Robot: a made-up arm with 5 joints.
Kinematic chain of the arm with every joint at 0, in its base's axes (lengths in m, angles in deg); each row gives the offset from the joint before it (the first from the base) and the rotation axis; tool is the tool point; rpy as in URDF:
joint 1: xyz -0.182 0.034 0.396 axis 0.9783 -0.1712 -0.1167
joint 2: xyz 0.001 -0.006 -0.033 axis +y
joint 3: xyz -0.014 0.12 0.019 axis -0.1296 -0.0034 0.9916
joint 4: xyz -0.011 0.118 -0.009 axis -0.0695 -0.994 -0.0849
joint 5: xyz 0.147 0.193 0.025 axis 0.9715 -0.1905 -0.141
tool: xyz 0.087 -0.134 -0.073 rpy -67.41 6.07 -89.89
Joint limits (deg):
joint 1: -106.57..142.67
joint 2: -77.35..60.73
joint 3: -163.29..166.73
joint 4: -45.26..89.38
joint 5: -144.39..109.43
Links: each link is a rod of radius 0.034 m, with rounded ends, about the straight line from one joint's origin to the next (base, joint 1, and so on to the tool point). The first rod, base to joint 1, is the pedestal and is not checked.
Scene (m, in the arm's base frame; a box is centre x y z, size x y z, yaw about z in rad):
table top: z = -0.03
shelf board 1: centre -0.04 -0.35 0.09 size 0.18 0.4 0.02 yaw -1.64
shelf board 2: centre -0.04 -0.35 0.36 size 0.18 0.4 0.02 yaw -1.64
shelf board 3: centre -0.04 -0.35 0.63 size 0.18 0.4 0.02 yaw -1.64
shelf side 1: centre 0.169 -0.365 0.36 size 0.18 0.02 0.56 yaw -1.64
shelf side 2: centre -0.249 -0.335 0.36 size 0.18 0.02 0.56 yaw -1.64
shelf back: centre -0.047 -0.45 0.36 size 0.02 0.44 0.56 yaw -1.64
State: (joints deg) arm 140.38 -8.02 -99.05 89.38 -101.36
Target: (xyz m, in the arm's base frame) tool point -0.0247 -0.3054 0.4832
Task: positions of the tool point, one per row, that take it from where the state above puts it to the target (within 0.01 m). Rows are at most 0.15 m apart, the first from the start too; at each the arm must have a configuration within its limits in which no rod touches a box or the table.
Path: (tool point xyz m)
1: -0.0605 -0.2767 0.2070
2: 0.0091 -0.2075 0.1964
3: 0.0507 -0.1373 0.1930
4: 0.0678 -0.0779 0.1906
5: 0.0691 -0.0387 0.1862
6: 0.0590 -0.1044 0.2318
7: 0.0417 -0.1535 0.2913
8: 0.0207 -0.1795 0.3585
9: 0.0004 -0.1807 0.4248
10: -0.0146 -0.1604 0.4832
11: -0.0163 -0.2047 0.4994
12: -0.0199 -0.2544 0.5002
13: -0.0247 -0.3054 0.4832

